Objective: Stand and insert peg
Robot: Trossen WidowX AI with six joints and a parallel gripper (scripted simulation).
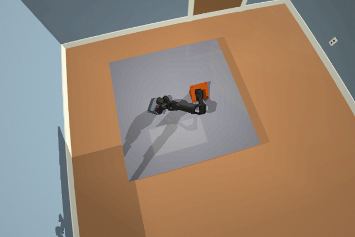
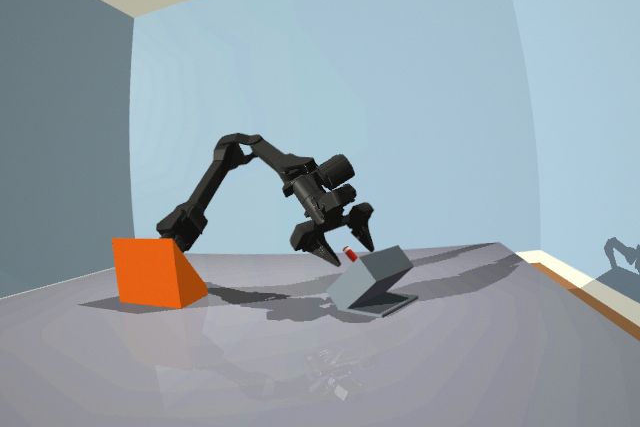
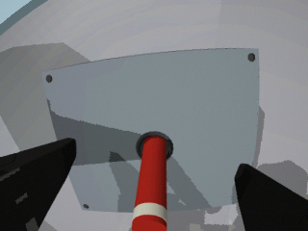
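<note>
Right now the red peg is 10 mm to the left of my gripper tip and 10 mm behind it. Round my gripper tip: grey sloped panel: 40 mm below, 30 mm ahead, 10 mm to the right.
</note>
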